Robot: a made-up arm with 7 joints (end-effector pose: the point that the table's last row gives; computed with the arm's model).
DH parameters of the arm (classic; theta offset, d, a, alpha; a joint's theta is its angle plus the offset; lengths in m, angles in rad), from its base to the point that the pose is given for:
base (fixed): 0 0.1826 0.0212 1.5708
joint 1: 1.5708 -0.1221 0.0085 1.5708
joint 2: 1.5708 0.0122 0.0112 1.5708
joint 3: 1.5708 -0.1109 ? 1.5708
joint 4: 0 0.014 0.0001 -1.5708
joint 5: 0 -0.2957 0.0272 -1.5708
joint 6: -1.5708 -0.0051 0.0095 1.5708
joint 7: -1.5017 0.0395 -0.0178 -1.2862
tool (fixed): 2.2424 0.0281 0 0
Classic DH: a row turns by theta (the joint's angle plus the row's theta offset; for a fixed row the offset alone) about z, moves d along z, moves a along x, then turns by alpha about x.
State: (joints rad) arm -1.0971 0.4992 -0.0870 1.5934 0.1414 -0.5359 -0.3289
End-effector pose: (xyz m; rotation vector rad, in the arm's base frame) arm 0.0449 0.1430 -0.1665 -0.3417 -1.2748 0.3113
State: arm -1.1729 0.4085 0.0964 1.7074 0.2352 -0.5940 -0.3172
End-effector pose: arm 0.0679 0.1667 -0.1546 -0.2450 -1.4676 0.4568
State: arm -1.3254 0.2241 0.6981 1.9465 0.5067 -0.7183 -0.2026
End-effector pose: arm 0.1007 0.2990 -0.0738 0.0948 -1.9675 0.4612
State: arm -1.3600 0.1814 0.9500 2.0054 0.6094 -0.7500 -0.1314
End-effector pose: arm 0.1005 0.3498 -0.0185 0.2116 -2.1158 0.3142
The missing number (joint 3, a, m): 0.0255
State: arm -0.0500 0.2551 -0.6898 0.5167 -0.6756 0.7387 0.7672
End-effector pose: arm 0.1488 0.0943 -0.1557 -0.0325 0.4950 -0.3114
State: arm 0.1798 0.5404 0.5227 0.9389 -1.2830 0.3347 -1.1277
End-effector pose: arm 0.2525 0.3312 0.0390 1.9623 -1.4279 -0.4449
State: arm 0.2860 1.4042 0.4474 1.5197 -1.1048 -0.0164 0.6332
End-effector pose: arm 0.2544 0.2539 0.3792 1.3703 -0.8988 -0.8619
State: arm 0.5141 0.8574 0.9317 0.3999 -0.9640 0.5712 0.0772
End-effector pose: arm 0.1753 0.4295 0.1132 0.8247 -0.7835 0.9406
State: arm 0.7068 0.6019 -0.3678 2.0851 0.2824 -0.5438 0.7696
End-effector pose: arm 0.2781 0.0169 0.3451 -1.2434 -1.9632 -1.9037
